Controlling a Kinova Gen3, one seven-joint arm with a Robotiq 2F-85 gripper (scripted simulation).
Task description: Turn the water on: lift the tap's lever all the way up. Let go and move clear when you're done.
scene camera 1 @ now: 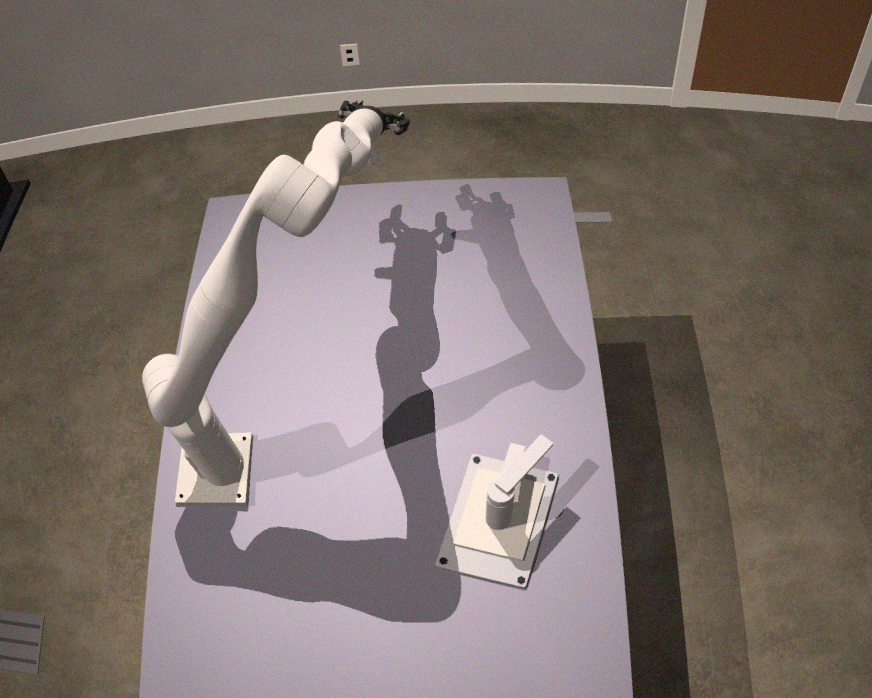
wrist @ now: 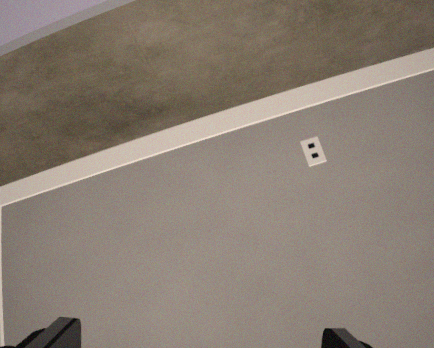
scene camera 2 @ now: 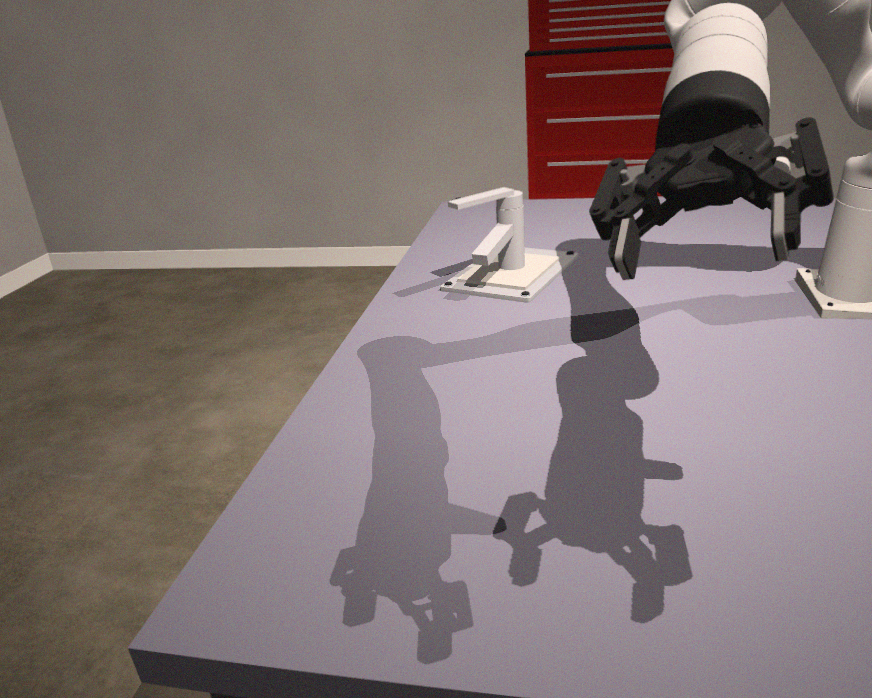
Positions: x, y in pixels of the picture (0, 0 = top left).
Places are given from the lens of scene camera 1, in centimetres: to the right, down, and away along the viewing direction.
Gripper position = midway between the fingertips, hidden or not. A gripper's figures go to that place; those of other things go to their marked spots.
my gripper (scene camera 1: 380, 109): -12, -51, 164
lever (scene camera 1: 541, 445): 18, 16, 136
